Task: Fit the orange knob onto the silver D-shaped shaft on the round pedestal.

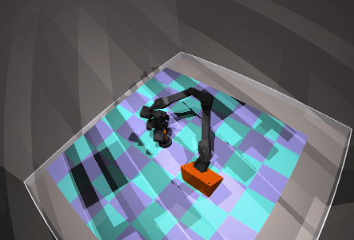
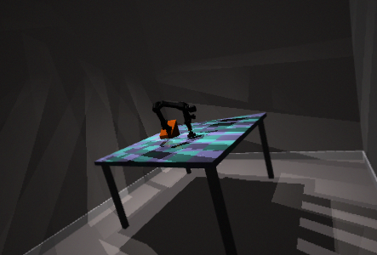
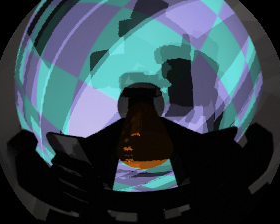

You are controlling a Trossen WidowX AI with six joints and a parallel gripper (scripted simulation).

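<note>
The orange knob is 30 mm above my gripper tip. Round my gripper tip: dark round pedestal 40 mm below.
</note>
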